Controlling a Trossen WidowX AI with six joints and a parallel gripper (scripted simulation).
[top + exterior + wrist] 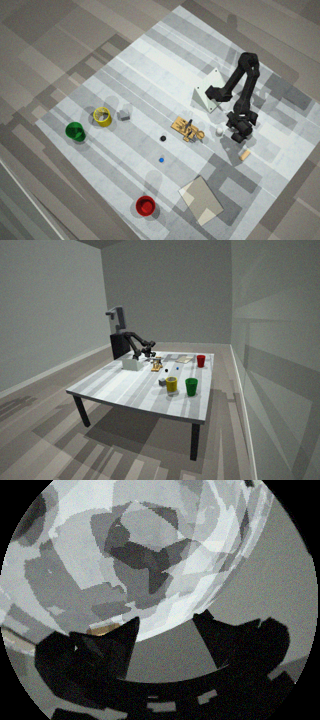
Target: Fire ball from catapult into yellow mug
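The wooden catapult is 270 mm to the right of my gripper tip, 230 mm ahead of it and 10 mm above it. Round my gripper tip: cream sheet: 480 mm ahead, 40 mm below, 10 mm to the left; wooden block: 120 mm ahead, 50 mm to the left, 30 mm below; white ball: 140 mm to the right, 100 mm ahead, 20 mm below.
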